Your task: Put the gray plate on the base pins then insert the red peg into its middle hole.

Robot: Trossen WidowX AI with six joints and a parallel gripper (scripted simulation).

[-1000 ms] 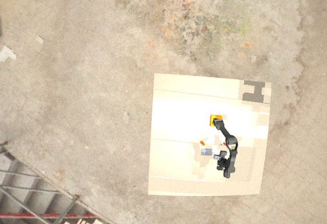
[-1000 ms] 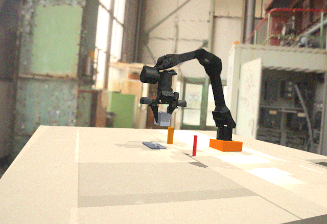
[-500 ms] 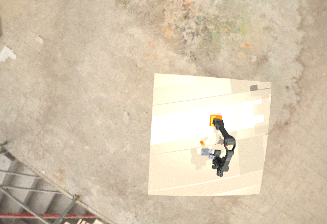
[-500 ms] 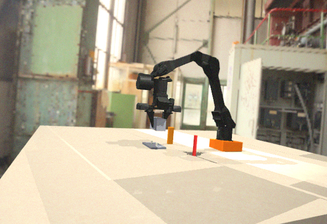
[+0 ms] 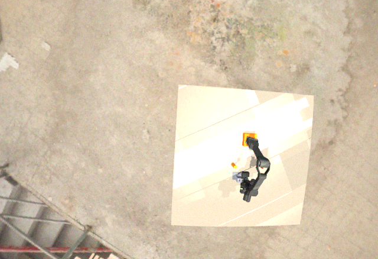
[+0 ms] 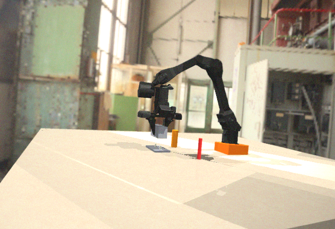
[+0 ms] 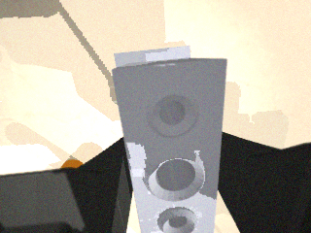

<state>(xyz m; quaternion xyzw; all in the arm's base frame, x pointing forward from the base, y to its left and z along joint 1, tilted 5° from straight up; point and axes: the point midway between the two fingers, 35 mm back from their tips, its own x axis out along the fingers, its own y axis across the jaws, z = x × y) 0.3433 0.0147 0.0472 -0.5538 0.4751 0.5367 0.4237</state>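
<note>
Right now the red peg is 14 cm behind my gripper tip, 16 cm to the left of it and 2 cm below it. The rest, counted from my gripper tip: gray plate (3 cm above); then orange cylinder (9 cm behind, 9 cm to the right, 2 cm below).
</note>
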